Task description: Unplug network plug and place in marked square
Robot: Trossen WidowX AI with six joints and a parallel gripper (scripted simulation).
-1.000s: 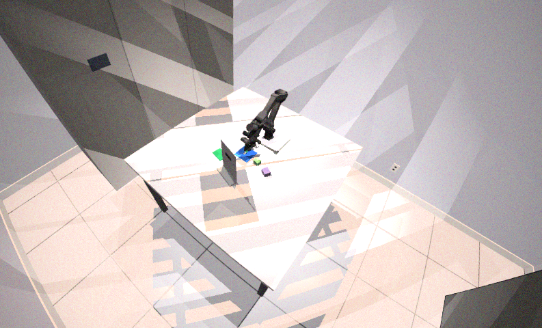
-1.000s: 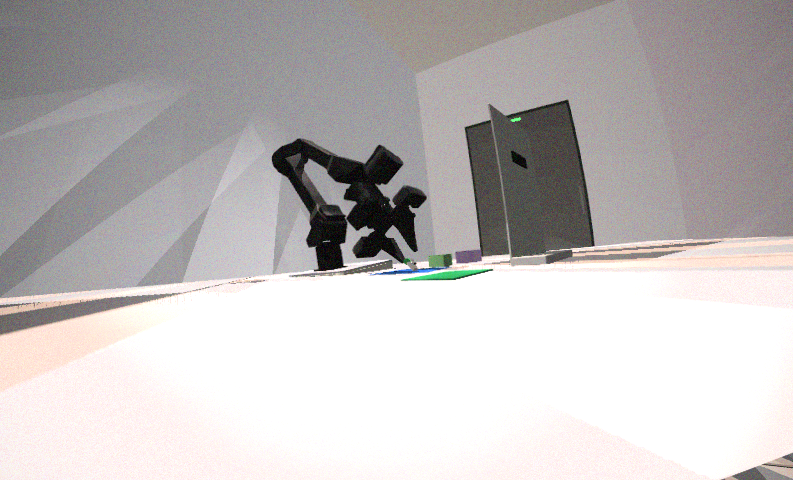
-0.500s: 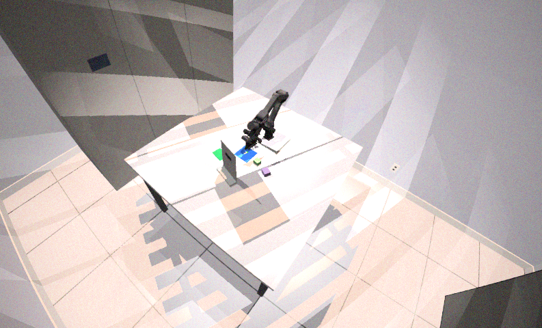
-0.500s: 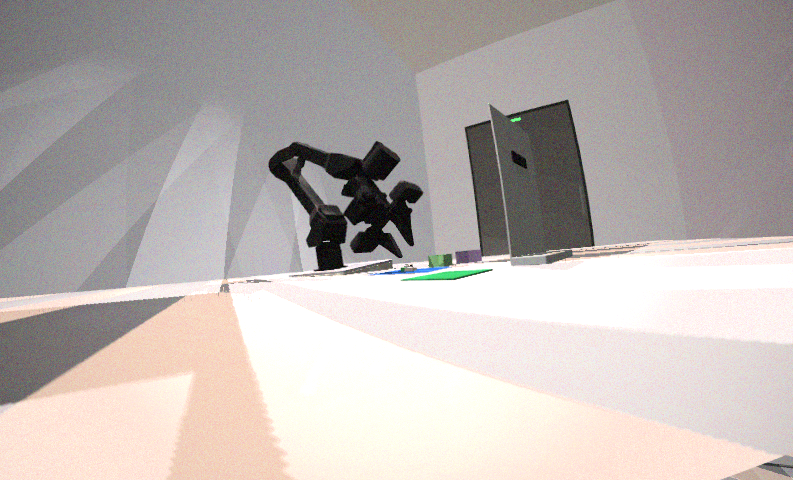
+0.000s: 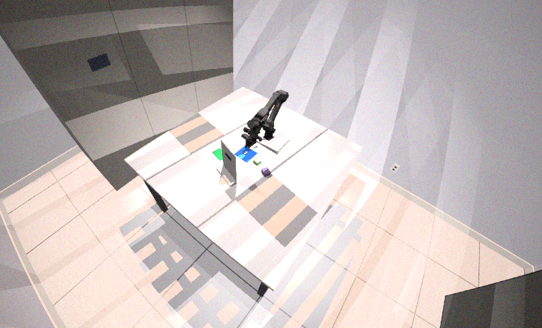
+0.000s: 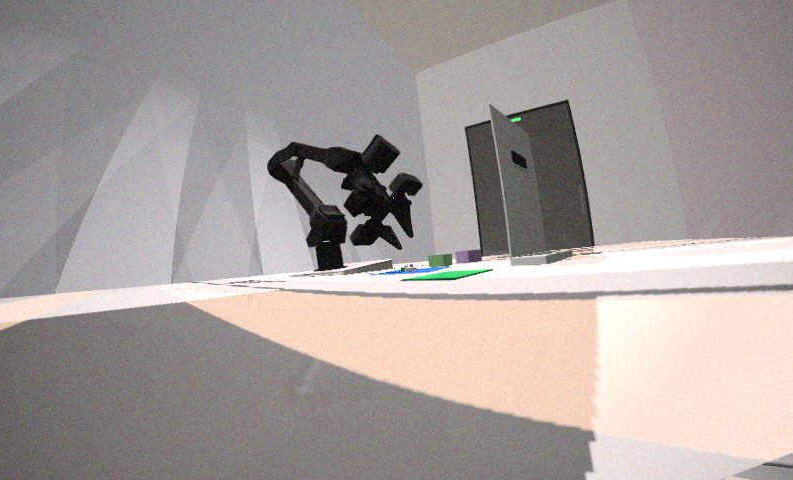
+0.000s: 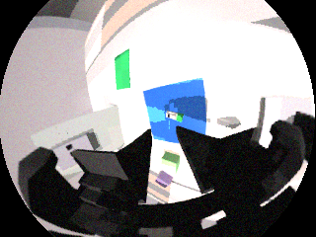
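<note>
Right now my gripper tip is 10 mm short of the network plug and 50 mm above it. Also, from my gripper tip: purple block 30 mm ahead, 220 mm to the left, 40 mm below; green block 10 mm ahead, 110 mm to the left, 40 mm below; blue square 10 mm ahead, 50 mm below.
</note>
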